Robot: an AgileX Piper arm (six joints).
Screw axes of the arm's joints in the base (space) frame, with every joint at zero. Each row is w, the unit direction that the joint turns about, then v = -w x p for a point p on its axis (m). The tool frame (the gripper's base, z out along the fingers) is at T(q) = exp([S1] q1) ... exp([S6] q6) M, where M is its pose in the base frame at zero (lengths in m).
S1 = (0, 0, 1, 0, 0, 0)
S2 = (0, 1, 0, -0.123, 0, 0)
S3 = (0, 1, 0, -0.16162, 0, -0.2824)
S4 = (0.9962, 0, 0.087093, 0, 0.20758, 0)
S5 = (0, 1, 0, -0.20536, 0, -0.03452)
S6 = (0.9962, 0, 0.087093, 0, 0.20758, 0)
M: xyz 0.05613 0 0.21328 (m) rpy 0 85.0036 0 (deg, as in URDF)
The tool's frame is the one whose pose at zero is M.
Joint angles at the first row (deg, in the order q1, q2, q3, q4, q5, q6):
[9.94, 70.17, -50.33, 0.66, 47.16, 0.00]
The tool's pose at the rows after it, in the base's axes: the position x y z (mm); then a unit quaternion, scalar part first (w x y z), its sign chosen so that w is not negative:
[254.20 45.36 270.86 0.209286 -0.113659 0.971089 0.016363]
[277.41 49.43 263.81 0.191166 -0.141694 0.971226 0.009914]
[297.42 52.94 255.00 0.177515 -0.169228 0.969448 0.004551]
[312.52 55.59 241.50 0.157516 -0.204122 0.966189 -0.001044]
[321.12 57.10 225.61 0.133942 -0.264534 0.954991 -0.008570]
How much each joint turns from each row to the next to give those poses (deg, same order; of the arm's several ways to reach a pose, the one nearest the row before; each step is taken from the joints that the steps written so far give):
[0.00, 6.98, -4.64, 0.00, 1.43, -3.74]
[0.00, 5.69, -4.10, 0.00, 0.57, -3.25]
[0.00, 4.91, -3.37, 0.00, 0.08, -3.21]
[0.00, 4.38, -2.16, 0.00, 0.11, -4.07]
[0.00, 3.43, -0.73, 0.00, 0.00, -7.11]

